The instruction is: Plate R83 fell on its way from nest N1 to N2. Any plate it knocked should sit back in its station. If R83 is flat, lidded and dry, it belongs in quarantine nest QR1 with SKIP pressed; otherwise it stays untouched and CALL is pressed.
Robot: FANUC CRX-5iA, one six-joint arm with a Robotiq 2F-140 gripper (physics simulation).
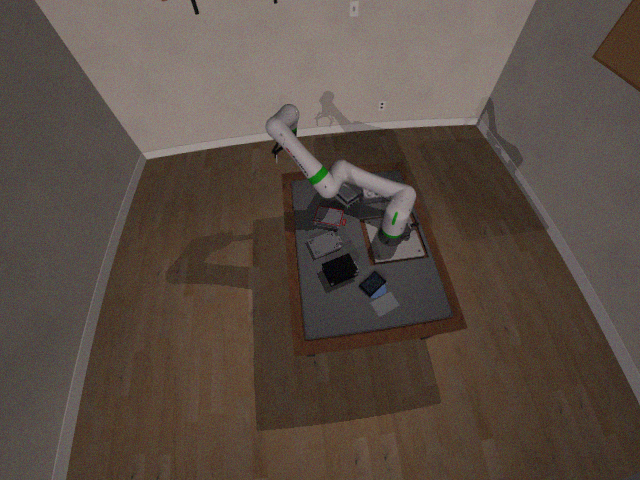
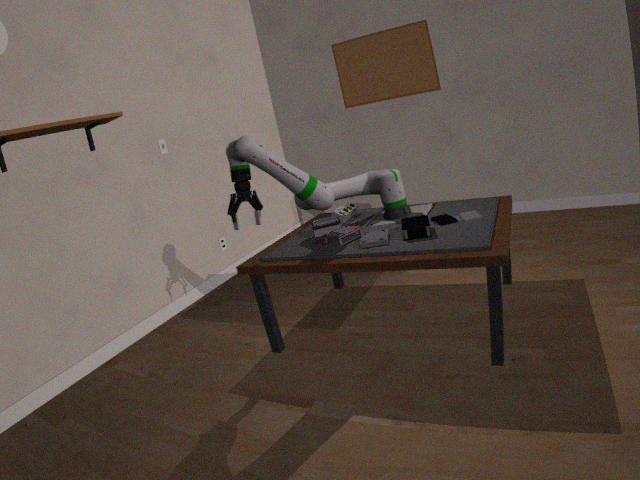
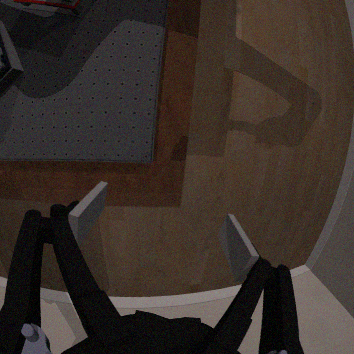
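Pixels of known places: gripper, fingertip midpoint: point(image 1: 287, 163) point(image 2: 248, 227) point(image 3: 165, 211); arm's base, link origin: point(image 1: 390, 235) point(image 2: 397, 215).
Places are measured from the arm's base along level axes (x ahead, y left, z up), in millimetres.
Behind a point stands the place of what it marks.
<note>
My gripper point(image 1: 275, 155) point(image 2: 247, 225) @(y -609, x 483, z 160 mm) point(image 3: 165, 211) @(y -609, x 483, z 160 mm) is open and empty, pointing down in the air beyond the table's corner. A red-outlined station point(image 1: 329, 209) @(y -259, x 304, z 40 mm) point(image 2: 348, 235) @(y -199, x 291, z 7 mm) lies near the table edge, with a clear plate-like shape inside. A grey flat nest point(image 1: 324, 244) @(y -39, x 398, z 23 mm) point(image 2: 374, 238) @(y -38, x 436, z 23 mm) is beside it. Another grey nest or device point(image 1: 348, 194) point(image 2: 326, 222) is partly behind the arm. A panel with coloured buttons point(image 1: 370, 193) @(y -286, x 28, z 70 mm) point(image 2: 345, 209) @(y -285, x -17, z 68 mm) is at the back. Labels, R83's lid and any wetness are too small and dark to tell.
A black box-like device point(image 1: 339, 269) @(y 147, x 367, z 56 mm) point(image 2: 416, 227) @(y 152, x 442, z 51 mm), a dark tilted tablet-like thing point(image 1: 372, 284) @(y 263, x 217, z 15 mm) point(image 2: 444, 219) @(y 260, x 231, z 12 mm) and a pale square point(image 1: 384, 303) @(y 378, x 191, z 8 mm) point(image 2: 469, 214) @(y 379, x 180, z 8 mm) are on the table. The arm's base stands on a pale framed board point(image 1: 412, 252) @(y 146, x -77, z 9 mm). The wooden table edge point(image 3: 150, 192) @(y -663, x 472, z -13 mm) lies below the gripper's level.
</note>
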